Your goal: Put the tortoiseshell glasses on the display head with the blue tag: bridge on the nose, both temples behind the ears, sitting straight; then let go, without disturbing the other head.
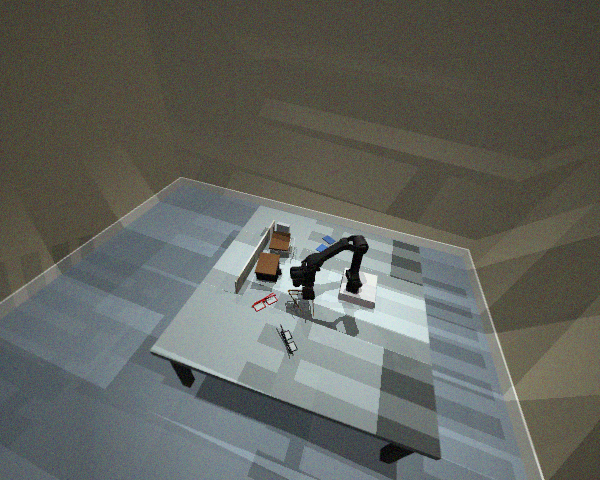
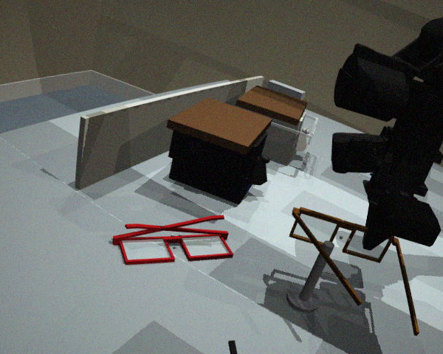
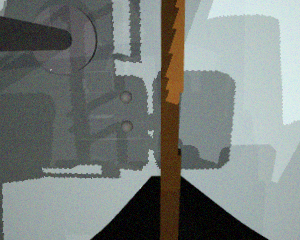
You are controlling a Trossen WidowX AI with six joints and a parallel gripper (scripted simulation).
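The grey peg stand is 30 mm ahead of my gripper tip, 80 mm to the left of it and 40 mm below it. From my gripper tip the other things lie so: white wall panel 400 mm ahead, 150 mm to the right, 10 mm below; then display head 280 mm ahead, 280 mm to the right.
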